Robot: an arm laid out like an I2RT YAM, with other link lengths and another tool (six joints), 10 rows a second.
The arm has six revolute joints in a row. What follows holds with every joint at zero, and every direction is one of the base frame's.
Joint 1 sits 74.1 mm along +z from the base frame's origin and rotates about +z.
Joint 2 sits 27.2 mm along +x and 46.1 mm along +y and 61.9 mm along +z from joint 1 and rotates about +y.
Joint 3 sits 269.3 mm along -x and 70.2 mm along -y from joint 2 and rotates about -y.
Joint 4 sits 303.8 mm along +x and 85.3 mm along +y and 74.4 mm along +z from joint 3 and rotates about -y.
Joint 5 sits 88.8 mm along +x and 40.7 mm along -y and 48.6 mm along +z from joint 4 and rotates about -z.
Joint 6 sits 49.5 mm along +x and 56.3 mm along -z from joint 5 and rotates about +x.
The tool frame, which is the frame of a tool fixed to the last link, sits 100 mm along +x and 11 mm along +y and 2 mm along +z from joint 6; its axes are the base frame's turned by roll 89.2, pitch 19.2 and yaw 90 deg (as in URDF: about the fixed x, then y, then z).
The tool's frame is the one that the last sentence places.
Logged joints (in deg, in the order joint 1, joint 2, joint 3, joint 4, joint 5, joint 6), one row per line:
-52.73, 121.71, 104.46, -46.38, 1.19, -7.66
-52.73, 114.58, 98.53, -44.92, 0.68, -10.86
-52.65, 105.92, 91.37, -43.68, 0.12, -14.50
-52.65, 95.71, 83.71, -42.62, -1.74, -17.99
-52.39, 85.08, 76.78, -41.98, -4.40, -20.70
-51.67, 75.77, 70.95, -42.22, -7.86, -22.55
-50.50, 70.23, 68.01, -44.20, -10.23, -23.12
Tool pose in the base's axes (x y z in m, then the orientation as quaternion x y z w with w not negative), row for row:
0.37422, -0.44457, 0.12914, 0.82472, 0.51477, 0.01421, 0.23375
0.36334, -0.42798, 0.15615, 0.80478, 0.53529, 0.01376, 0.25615
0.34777, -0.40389, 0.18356, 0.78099, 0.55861, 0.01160, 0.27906
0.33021, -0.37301, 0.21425, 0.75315, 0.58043, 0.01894, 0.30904
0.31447, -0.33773, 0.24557, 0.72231, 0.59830, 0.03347, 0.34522
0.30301, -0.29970, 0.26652, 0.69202, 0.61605, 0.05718, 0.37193
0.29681, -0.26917, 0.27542, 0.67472, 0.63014, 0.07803, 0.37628
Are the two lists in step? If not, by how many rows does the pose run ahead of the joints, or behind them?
They are in step.
